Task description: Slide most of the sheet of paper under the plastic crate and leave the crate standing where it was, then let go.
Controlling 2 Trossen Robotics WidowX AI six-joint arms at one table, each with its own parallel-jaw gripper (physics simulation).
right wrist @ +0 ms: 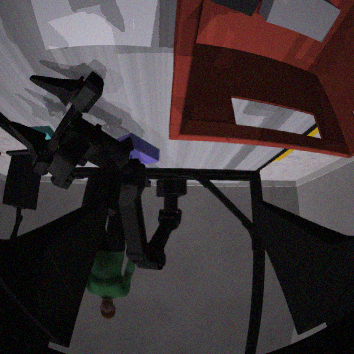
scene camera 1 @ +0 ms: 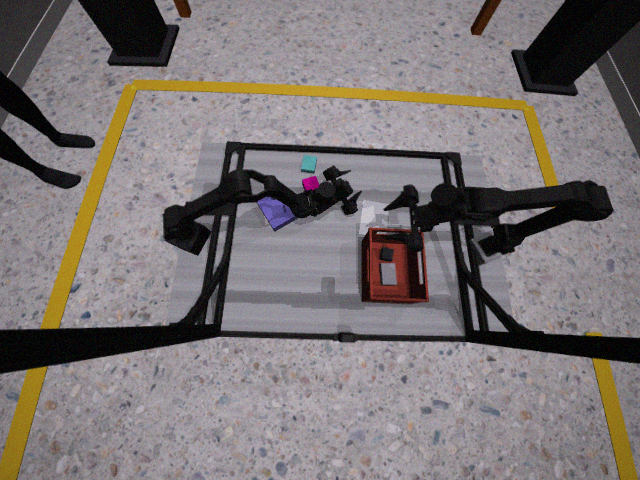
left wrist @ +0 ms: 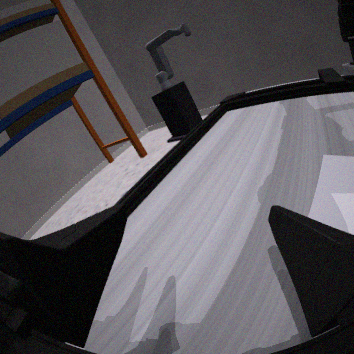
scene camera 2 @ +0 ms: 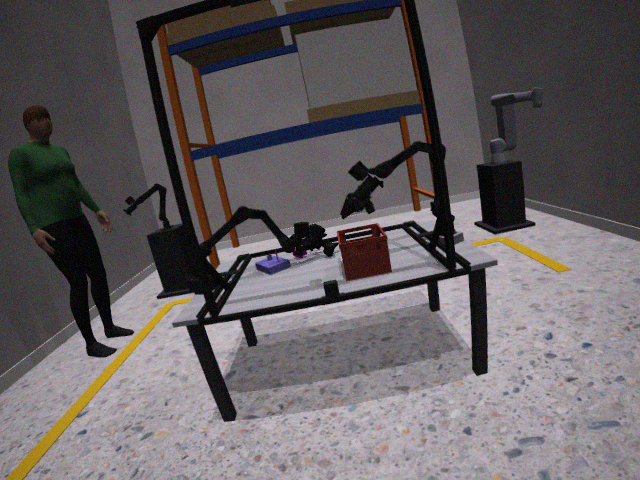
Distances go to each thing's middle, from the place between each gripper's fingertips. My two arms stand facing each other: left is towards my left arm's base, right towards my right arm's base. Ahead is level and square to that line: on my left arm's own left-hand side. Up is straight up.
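The white sheet of paper (scene camera 1: 373, 215) has my left hand 80 mm to the left of it, 130 mm past it and 60 mm above it. Counted from my left hand, the red plastic crate (scene camera 2: 376, 261) is 110 mm to the right, 340 mm behind and 10 mm above. My right hand is 5 cm to the left of the red plastic crate, 11 cm past it and 13 cm above it. From my right hand, the white sheet of paper is 2 cm to the right, 10 cm ahead and 20 cm below. Going by its middle, the white sheet of paper is nearer to my left hand than to my right hand.
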